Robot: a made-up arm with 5 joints. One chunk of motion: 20 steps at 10 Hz.
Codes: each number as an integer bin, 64 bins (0 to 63) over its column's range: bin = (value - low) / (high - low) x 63, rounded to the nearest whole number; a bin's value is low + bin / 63 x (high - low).
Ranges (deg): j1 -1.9..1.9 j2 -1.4..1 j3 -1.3..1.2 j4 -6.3..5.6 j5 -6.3..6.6
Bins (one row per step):
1: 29 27 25 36 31
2: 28 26 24 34 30
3: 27 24 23 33 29
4: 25 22 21 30 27
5: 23 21 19 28 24
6: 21 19 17 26 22
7: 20 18 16 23 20
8: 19 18 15 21 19
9: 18 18 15 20 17
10: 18 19 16 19 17
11: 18 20 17 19 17
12: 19 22 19 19 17
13: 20 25 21 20 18
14: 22 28 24 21 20
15: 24 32 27 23 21
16: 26 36 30 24 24
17: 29 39 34 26 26
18: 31 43 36 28 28
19: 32 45 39 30 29
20: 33 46 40 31 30
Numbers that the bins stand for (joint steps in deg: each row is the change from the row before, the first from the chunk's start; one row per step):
1: -0.151 -0.371 -0.308 0.500 0.048
2: -0.211 -0.410 -0.348 0.122 -0.157
3: -0.271 -0.486 -0.387 -0.067 -0.362
4: -0.392 -0.562 -0.467 -0.633 -0.771
5: -0.513 -0.600 -0.546 -1.011 -1.386
6: -0.633 -0.676 -0.625 -1.389 -1.795
7: -0.694 -0.714 -0.665 -1.956 -2.205
8: -0.754 -0.714 -0.705 -2.333 -2.410
9: -0.814 -0.714 -0.705 -2.522 -2.819
10: -0.814 -0.676 -0.665 -2.711 -2.819
11: -0.814 -0.638 -0.625 -2.711 -2.819
12: -0.754 -0.562 -0.546 -2.711 -2.819
13: -0.694 -0.448 -0.467 -2.522 -2.614
14: -0.573 -0.333 -0.348 -2.333 -2.205
15: -0.452 -0.181 -0.229 -1.956 -2.000
16: -0.332 -0.029 -0.110 -1.767 -1.386
17: -0.151 0.086 0.049 -1.389 -0.976
18: -0.030 0.238 0.129 -1.011 -0.567
19: 0.030 0.314 0.248 -0.633 -0.362
20: 0.090 0.352 0.287 -0.444 -0.157

